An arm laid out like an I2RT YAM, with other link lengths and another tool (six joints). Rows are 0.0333 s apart.
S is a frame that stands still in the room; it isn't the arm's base.
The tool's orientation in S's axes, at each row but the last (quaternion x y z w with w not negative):
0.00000, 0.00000, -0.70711, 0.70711
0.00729, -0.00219, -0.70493, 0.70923
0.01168, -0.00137, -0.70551, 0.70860
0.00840, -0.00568, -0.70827, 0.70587
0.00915, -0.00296, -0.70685, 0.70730
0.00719, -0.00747, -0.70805, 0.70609
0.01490, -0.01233, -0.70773, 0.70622
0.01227, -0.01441, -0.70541, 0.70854
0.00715, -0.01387, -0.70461, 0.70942
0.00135, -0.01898, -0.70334, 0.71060
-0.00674, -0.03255, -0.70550, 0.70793
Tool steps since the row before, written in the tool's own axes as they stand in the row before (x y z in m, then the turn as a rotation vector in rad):
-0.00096, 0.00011, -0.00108, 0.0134, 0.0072, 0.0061
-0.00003, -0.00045, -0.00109, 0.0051, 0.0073, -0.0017
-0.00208, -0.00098, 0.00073, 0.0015, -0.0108, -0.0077
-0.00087, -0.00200, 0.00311, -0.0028, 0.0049, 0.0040
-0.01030, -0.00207, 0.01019, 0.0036, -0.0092, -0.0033
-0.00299, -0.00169, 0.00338, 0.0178, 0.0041, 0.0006
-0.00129, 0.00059, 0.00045, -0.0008, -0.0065, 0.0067
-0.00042, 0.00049, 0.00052, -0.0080, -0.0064, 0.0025
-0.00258, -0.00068, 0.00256, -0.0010, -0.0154, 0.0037
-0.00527, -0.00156, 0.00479, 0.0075, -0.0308, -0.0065
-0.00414, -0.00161, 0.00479, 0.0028, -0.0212, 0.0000
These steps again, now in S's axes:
0.00011, 0.00096, -0.00108, 0.0072, -0.0134, 0.0061
-0.00044, 0.00004, -0.00110, 0.0074, -0.0050, -0.0016
-0.00100, 0.00206, 0.00074, -0.0106, -0.0014, -0.0079
-0.00206, 0.00086, 0.00307, 0.0048, 0.0028, 0.0041
-0.00225, 0.01021, 0.01024, -0.0091, -0.0036, -0.0035
-0.00175, 0.00300, 0.00334, 0.0040, -0.0178, 0.0007
0.00057, 0.00129, 0.00048, -0.0068, 0.0008, 0.0064
0.00047, 0.00042, 0.00054, -0.0065, 0.0080, 0.0022
-0.00077, 0.00260, 0.00251, -0.0155, 0.0009, 0.0032
-0.00175, 0.00537, 0.00461, -0.0305, -0.0080, -0.0072
-0.00179, 0.00439, 0.00449, -0.0212, -0.0029, -0.0006

